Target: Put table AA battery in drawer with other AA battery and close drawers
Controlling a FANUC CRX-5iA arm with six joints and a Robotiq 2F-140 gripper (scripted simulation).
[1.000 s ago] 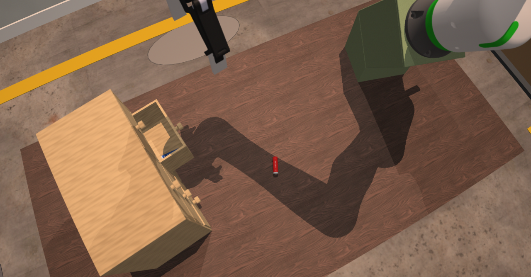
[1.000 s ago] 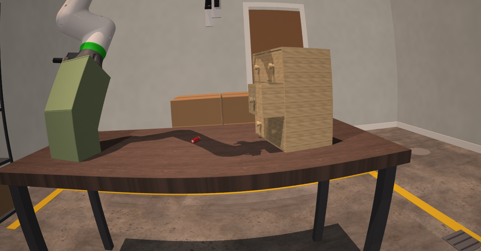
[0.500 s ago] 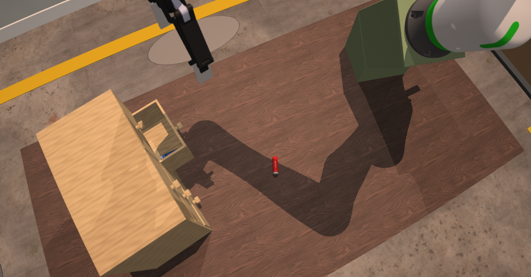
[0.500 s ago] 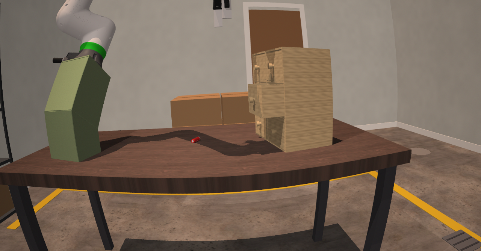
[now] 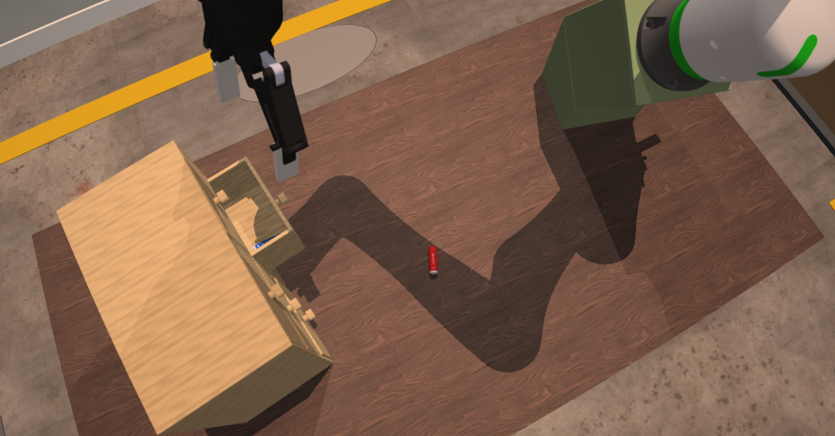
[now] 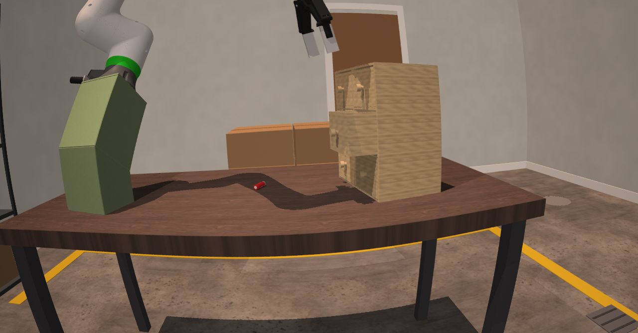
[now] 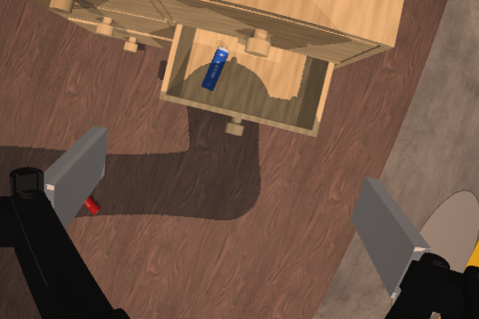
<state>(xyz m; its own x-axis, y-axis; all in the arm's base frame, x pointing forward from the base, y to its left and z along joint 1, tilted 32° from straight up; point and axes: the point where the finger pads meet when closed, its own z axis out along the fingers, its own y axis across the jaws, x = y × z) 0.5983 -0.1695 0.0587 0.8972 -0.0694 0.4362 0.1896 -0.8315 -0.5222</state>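
The red AA battery lies 170 mm behind my hand, 170 mm to the left of it and 350 mm below it.
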